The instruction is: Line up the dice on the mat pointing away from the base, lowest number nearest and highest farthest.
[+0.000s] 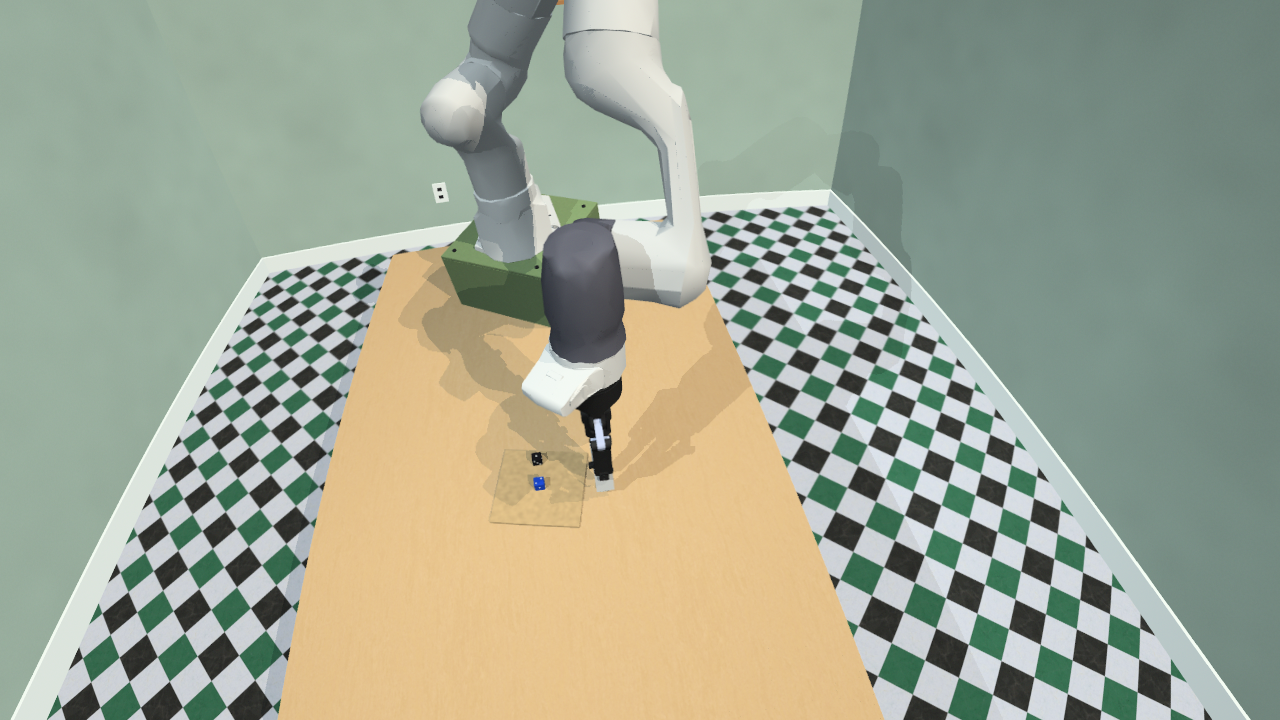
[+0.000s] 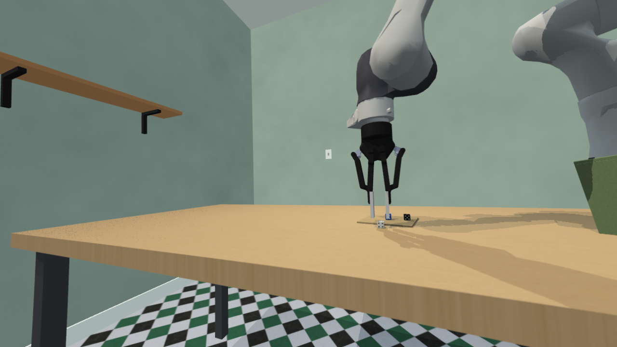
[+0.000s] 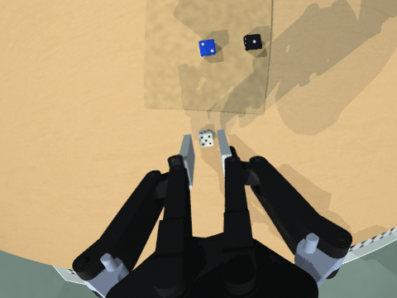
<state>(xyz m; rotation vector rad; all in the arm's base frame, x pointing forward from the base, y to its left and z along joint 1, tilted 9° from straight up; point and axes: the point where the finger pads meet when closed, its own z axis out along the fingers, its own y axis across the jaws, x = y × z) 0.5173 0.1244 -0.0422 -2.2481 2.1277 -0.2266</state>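
Now: hand 5 cm above the white die. From my hand the other things lie so: black die: 10 cm to the right, 6 cm behind, 5 cm below; blue die: 10 cm to the right, 5 cm below, 1 cm behind; tan mat: 10 cm to the right, 6 cm below, 1 cm behind.
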